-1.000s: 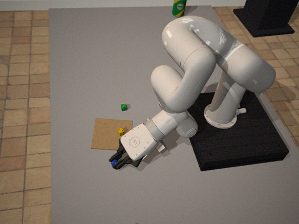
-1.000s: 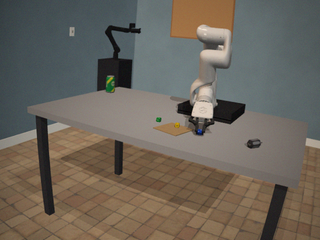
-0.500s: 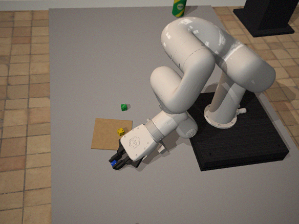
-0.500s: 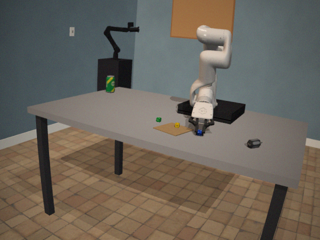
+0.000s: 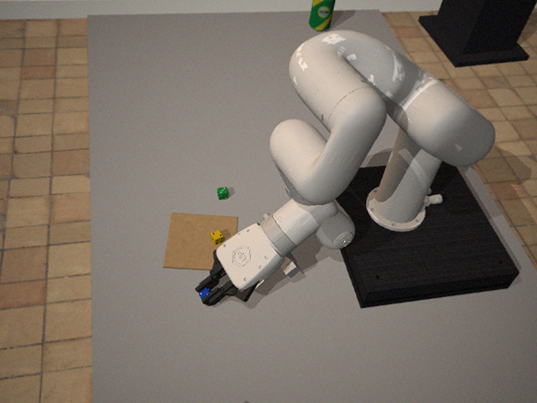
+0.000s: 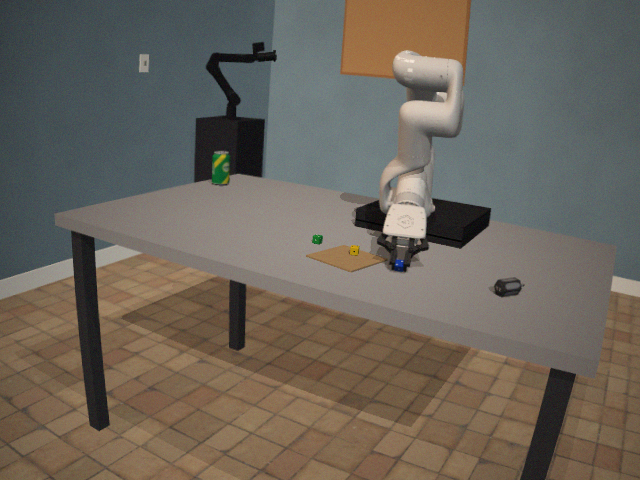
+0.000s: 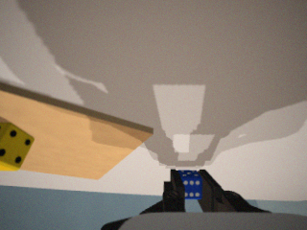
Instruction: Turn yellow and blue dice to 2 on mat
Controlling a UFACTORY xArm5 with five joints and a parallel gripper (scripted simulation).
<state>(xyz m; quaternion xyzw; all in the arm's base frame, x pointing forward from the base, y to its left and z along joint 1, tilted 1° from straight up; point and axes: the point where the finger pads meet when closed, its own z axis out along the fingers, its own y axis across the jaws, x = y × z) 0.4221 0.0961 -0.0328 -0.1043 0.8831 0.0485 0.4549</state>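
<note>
The yellow die lies 130 mm to the right of my hand, 40 mm behind it and 10 mm below it. Round my hand: blue die 10 mm below, 10 mm ahead; green die 250 mm to the right, 80 mm behind, 20 mm below; mat 140 mm to the right, 20 mm below, 10 mm behind.
</note>
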